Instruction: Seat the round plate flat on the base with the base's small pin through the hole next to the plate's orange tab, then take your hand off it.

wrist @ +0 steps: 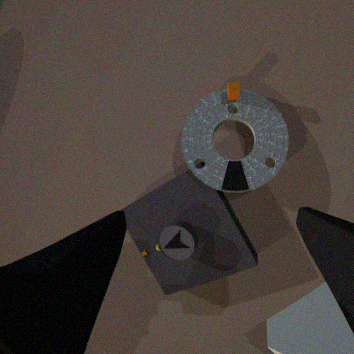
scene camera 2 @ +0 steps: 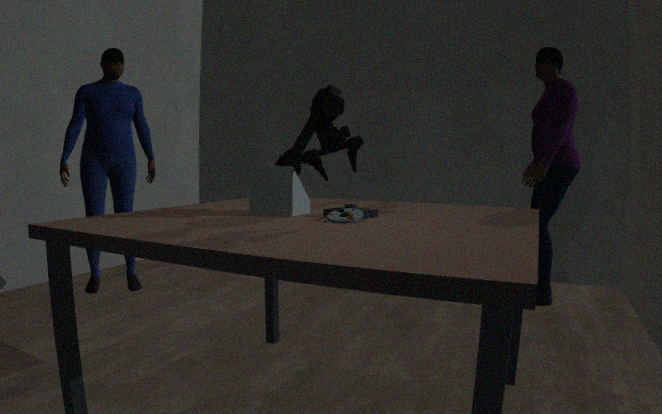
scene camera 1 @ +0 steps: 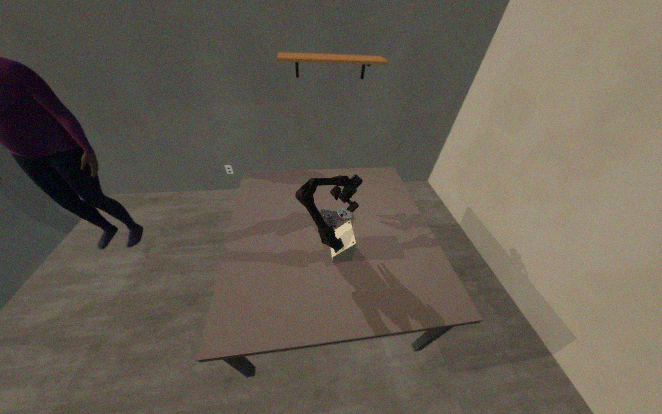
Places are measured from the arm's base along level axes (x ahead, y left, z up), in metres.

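Pixels of known places: gripper, fingertip midpoint: (wrist: 211,217) (scene camera 2: 341,176) (scene camera 1: 342,204); arm's base at its link origin: (scene camera 2: 275,189) (scene camera 1: 338,245).
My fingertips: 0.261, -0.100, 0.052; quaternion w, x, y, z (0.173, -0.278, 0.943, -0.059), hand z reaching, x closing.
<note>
Ahead of a thing's pixels: the offset from my fingertips to its top centre, as dx, dy, dz. "*": to the spot under its first point. Level surfaces: height alone.
The round grey plate @(+0.023, -0.040, -0.096) (scene camera 1: 348,215) (scene camera 2: 334,218) (wrist: 200,120) lies off the base's centre, its black-wedge side overlapping one corner of the dark square base @(+0.009, +0.082, -0.090) (scene camera 1: 326,219) (scene camera 2: 371,213) (wrist: 165,205) in the wrist view. Its orange tab @(+0.050, -0.077, -0.101) (scene camera 2: 351,216) (wrist: 233,91) points away from the base, with a hole beside it. The base's round boss @(* +0.007, +0.081, -0.090) (wrist: 177,242) is uncovered, and its small yellow pin @(* +0.022, +0.109, -0.100) (wrist: 158,247) shows beside an orange mark @(* +0.032, +0.133, -0.105) (wrist: 144,253). Whether the plate leans on the base is hard to tell. My gripper (scene camera 1: 345,199) (scene camera 2: 341,175) (wrist: 211,217) is open and empty, above both.
A pale block with a sloping face (scene camera 1: 345,234) (scene camera 2: 272,192) (wrist: 312,320) stands on the table @(dz -0.130) (scene camera 1: 270,305) (scene camera 2: 425,245) close to the base. A person in purple (scene camera 1: 37,110) (scene camera 2: 557,120) and a person in blue (scene camera 2: 110,120) stand beyond the table.
</note>
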